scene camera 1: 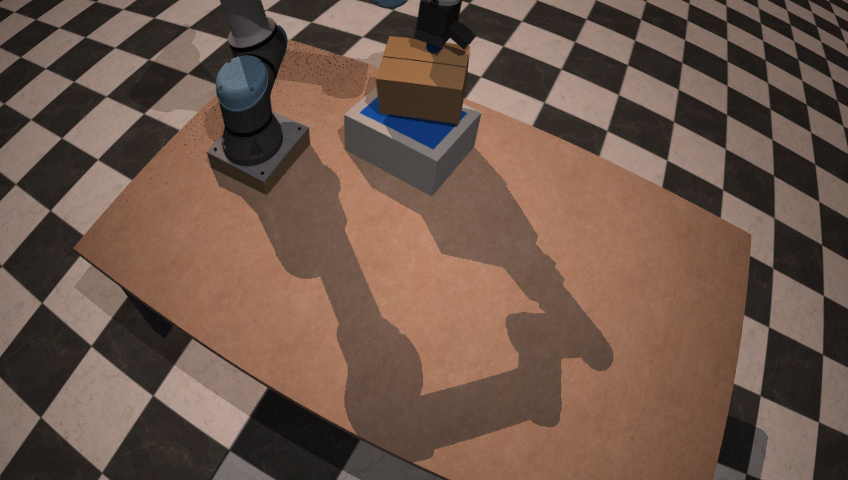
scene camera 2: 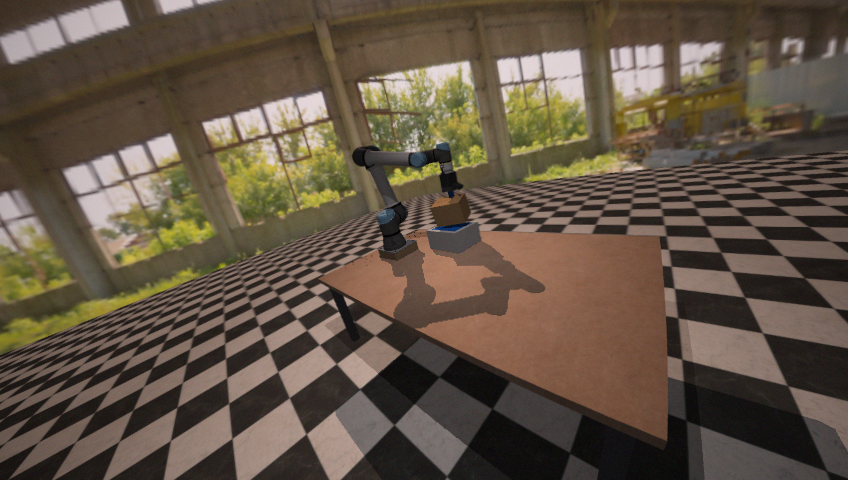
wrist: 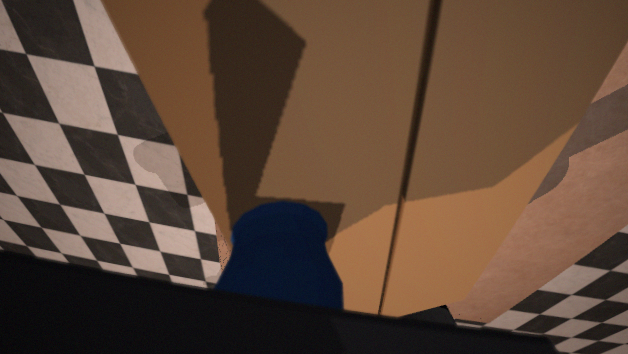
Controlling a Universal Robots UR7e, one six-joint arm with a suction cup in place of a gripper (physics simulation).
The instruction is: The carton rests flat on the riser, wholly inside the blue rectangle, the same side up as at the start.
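Frame: origin at the arm's base, x ahead, y left, z up, level; millimetres.
Seen in the pictures: hand at its tool point: (scene camera 1: 432, 51) (scene camera 2: 451, 198) (wrist: 291, 221); arm's base at its link origin: (scene camera 1: 252, 141) (scene camera 2: 395, 245).
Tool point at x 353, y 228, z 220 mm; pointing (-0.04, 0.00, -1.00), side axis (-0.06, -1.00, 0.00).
Note:
Offsets run from my tool point to a thing's middle. Level surfaces: height alone.
The brown carton {dy -30, dx -2, dz -64 mm} (scene camera 1: 421, 99) (scene camera 2: 449, 212) (wrist: 350, 125) hangs a little above the grey riser {dy -44, dx -14, dz -220 mm} (scene camera 1: 386, 154) (scene camera 2: 453, 240), seam side up. I cannot tell if it is exactly level. My suction gripper (scene camera 1: 433, 46) (scene camera 2: 451, 193) (wrist: 282, 235) is shut on the carton, its blue cup pressed on the top face near one end, off the centre seam. The blue rectangle {dy -44, dx -14, dz -160 mm} (scene camera 1: 429, 134) on the riser shows below the carton in scene camera 1; its back part is hidden. The carton looks turned relative to the rectangle in that view.
The robot base (scene camera 1: 258, 160) (scene camera 2: 397, 249) stands left of the riser on the brown table {dz -280 mm} (scene camera 1: 642, 267) (scene camera 2: 595, 297). The riser is near the table's back edge. Shadows of the arm and carton lie across the table. A checkered floor surrounds it.

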